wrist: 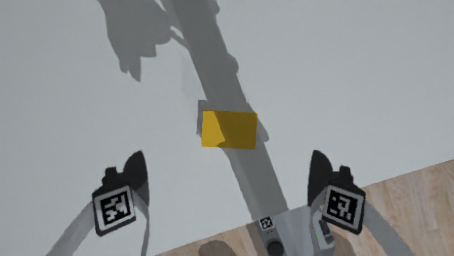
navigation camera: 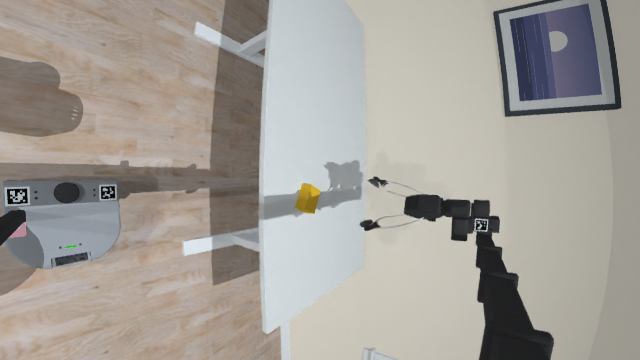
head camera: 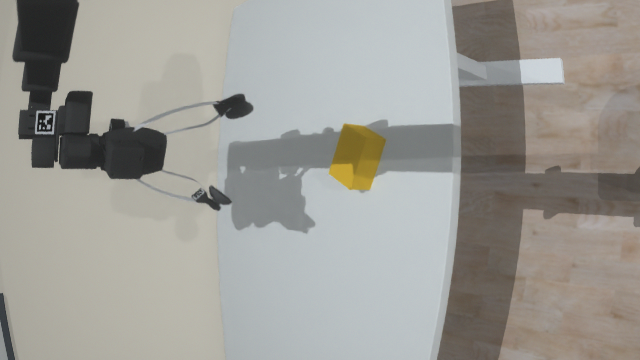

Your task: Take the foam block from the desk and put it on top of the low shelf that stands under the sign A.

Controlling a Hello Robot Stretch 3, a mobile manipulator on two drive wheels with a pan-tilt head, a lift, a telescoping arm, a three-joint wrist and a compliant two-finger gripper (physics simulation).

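Pixels of known places: gripper, fingertip midpoint: [wrist: 227,169] [navigation camera: 364,202] [head camera: 239,153]; robot's base, origin of the base link: [wrist: 270,229] [navigation camera: 67,191].
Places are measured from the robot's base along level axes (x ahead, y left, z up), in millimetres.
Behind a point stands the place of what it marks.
A yellow foam block [head camera: 357,157] {y -625, x -22, z 765 mm} [navigation camera: 307,199] {y -620, x -22, z 763 mm} [wrist: 229,130] {y -650, x -25, z 765 mm} lies on the white desk [head camera: 340,280] {y -710, x 199, z 720 mm} [navigation camera: 315,100] {y -726, x 363, z 720 mm} [wrist: 375,60] {y -668, x -308, z 720 mm}, partly in the shadow of the arm. My gripper [head camera: 226,151] {y -643, x -22, z 965 mm} [navigation camera: 373,203] {y -643, x -22, z 965 mm} [wrist: 227,169] {y -643, x -22, z 965 mm} is open, with nothing between its fingers. It hangs above the desk; in the wrist view the block shows centred between the two fingers, a little higher in the picture than the fingertips. The low shelf and the sign A do not show in these views.
My base [navigation camera: 65,220] {y 9, x -94, z 159 mm} [wrist: 295,232] {y -43, x -108, z 160 mm} stands on the wooden floor [head camera: 575,280] {y -427, x 310, z 1 mm} [navigation camera: 125,310] {y -171, x -577, z 0 mm} beside the desk's long edge. Desk legs [head camera: 542,71] [navigation camera: 200,246] stick out under that edge. A wall [head camera: 115,280] {y -1258, x 308, z 1059 mm} [navigation camera: 430,100] {y -1262, x 463, z 1089 mm} with a framed picture [navigation camera: 557,55] {y -1243, x 601, z 1677 mm} stands behind the desk.
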